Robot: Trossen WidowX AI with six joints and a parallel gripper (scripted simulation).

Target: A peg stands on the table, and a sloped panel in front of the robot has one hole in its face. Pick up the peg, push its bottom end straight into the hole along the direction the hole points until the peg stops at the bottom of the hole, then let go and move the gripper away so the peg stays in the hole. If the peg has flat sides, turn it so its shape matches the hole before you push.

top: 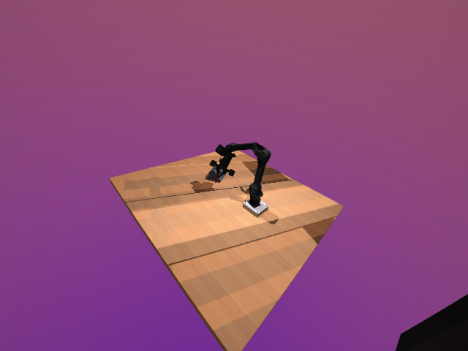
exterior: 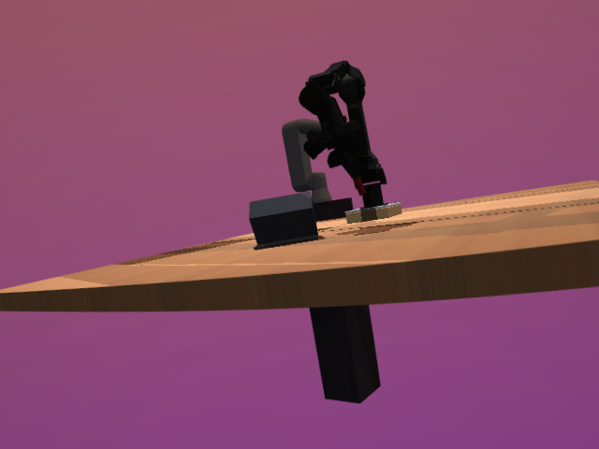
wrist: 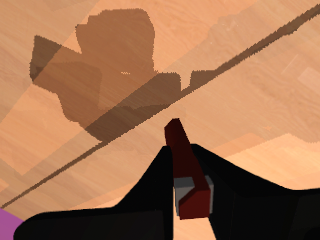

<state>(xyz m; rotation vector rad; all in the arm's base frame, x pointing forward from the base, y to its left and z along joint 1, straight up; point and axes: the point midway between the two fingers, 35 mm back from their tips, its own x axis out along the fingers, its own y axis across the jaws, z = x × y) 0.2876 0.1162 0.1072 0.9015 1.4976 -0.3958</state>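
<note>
Now: gripper tip 150 mm short of the sloped panel, 100 mm to the left of it and 70 mm above it. Round my gripper tip: peg 20 mm above.
</note>
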